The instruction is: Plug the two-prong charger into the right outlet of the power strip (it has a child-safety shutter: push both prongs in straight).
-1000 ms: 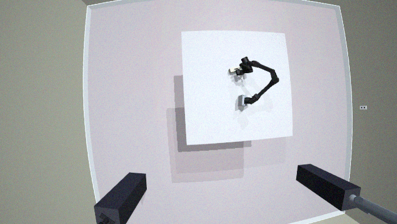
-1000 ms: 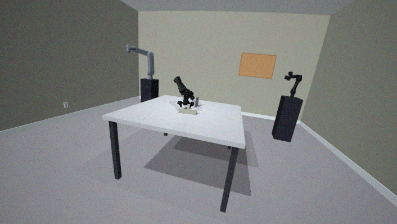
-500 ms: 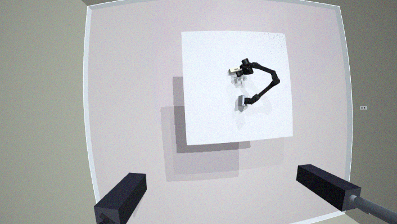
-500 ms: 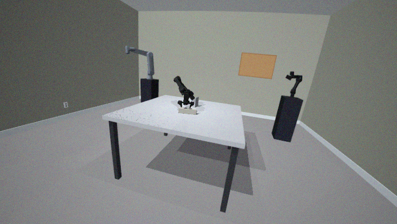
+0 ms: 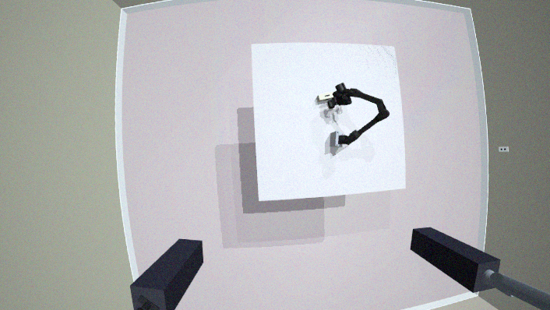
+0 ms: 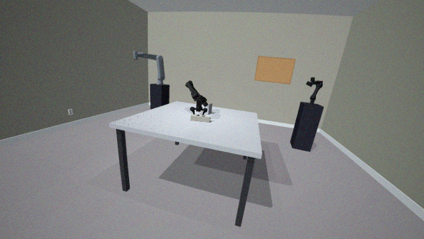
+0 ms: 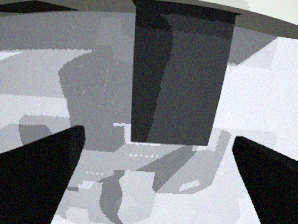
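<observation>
My gripper tip is 5 cm short of the dark charger, 2 cm to the right of it and 1 cm below it.
</observation>
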